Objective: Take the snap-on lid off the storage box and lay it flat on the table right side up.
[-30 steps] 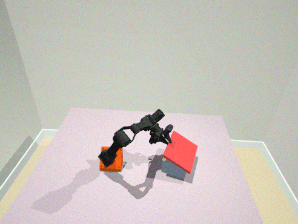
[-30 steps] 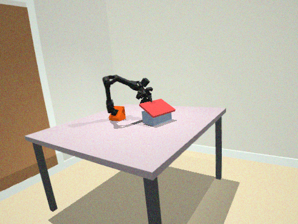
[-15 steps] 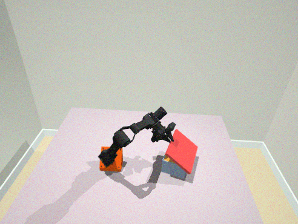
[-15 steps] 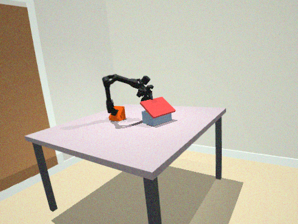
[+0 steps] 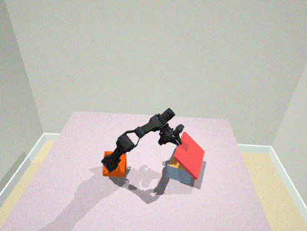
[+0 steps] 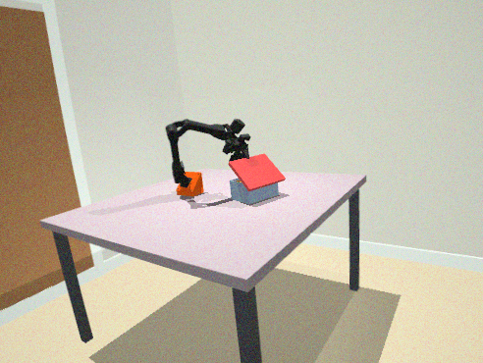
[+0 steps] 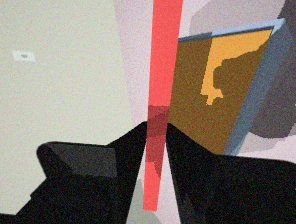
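My gripper tip is 6 cm short of the red lid, 5 cm above it and 1 cm to the left of it. Round my gripper tip: storage box 14 cm below, 3 cm ahead.
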